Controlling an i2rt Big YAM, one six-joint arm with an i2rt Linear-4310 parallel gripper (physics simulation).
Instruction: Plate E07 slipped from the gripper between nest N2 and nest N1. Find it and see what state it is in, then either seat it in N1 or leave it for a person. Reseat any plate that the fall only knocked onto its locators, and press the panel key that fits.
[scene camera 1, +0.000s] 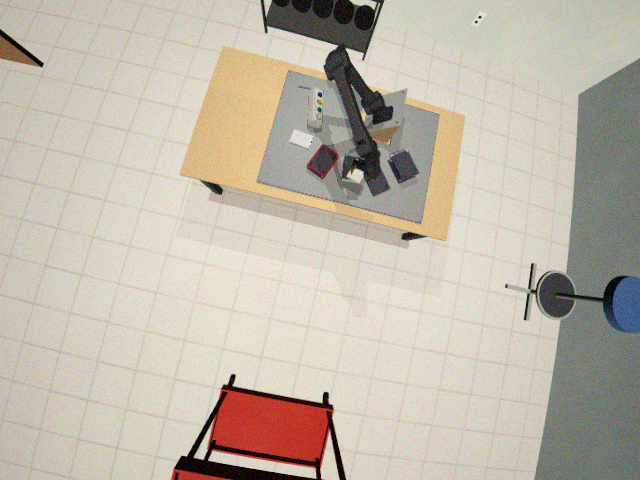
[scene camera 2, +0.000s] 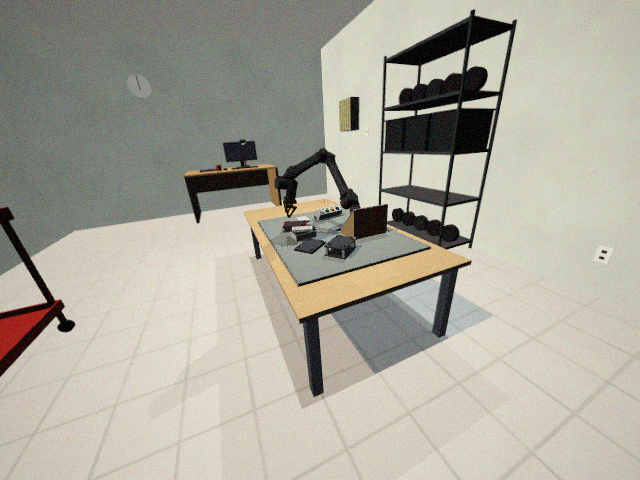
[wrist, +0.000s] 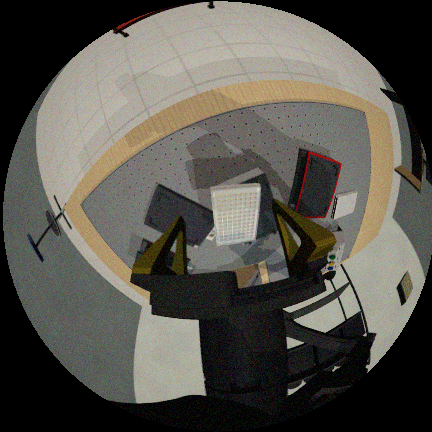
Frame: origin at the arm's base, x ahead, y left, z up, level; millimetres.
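Seen in the pictures: gripper, between the fingertips: (scene camera 1: 359, 177) (scene camera 2: 287, 215) (wrist: 227, 210); arm's base, origin of its link: (scene camera 1: 383, 116) (scene camera 2: 358, 217).
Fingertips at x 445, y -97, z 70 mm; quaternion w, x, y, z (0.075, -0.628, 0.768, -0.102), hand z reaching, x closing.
Observation:
Pixels of each thing's middle, then the offset from my fingertips to it. Level surfaces: height alone.
- flat dark nest, middle of its body: (wrist: 178, 219) (scene camera 2: 310, 245) (scene camera 1: 376, 180) 74 mm back, 141 mm left, 162 mm down
- red-rimmed dark nest, middle of its body: (wrist: 315, 186) (scene camera 1: 322, 161) (scene camera 2: 295, 225) 110 mm back, 209 mm right, 149 mm down
- key panel, middle of its body: (wrist: 333, 253) (scene camera 1: 315, 107) (scene camera 2: 328, 212) 436 mm back, 315 mm right, 130 mm down
- small white box, middle of its body: (wrist: 344, 204) (scene camera 1: 301, 139) 233 mm back, 361 mm right, 165 mm down
- grey mat, height of its surface: 172 mm down
- wooden table, height of its surface: 184 mm down
A white plate with a grid of wells (scene camera 1: 355, 175) (scene camera 2: 302, 228) (wrist: 236, 215) lies over a dark nest (wrist: 268, 200), partly covering it; whether it is seated cannot be told. A flat dark nest (scene camera 1: 377, 186) (scene camera 2: 310, 245) (wrist: 175, 210) is beside it. A red-rimmed dark nest (scene camera 1: 323, 160) (wrist: 320, 185) is on the other side. My gripper (scene camera 1: 361, 174) (scene camera 2: 290, 213) (wrist: 227, 210) is open and empty above the plate. The key panel (scene camera 1: 316, 108) (scene camera 2: 328, 212) (wrist: 333, 259) has blue, yellow and green keys. Plate and nest names are unreadable.
A raised dark stand on posts (scene camera 1: 403, 165) (scene camera 2: 340, 245) is near the flat nest. A small white box (scene camera 1: 301, 138) (wrist: 345, 204) lies by the red-rimmed nest. An upright brown board (scene camera 2: 370, 221) stands near the arm's base. The grey mat (scene camera 1: 279, 155) lies on the wooden table (scene camera 1: 222, 113).

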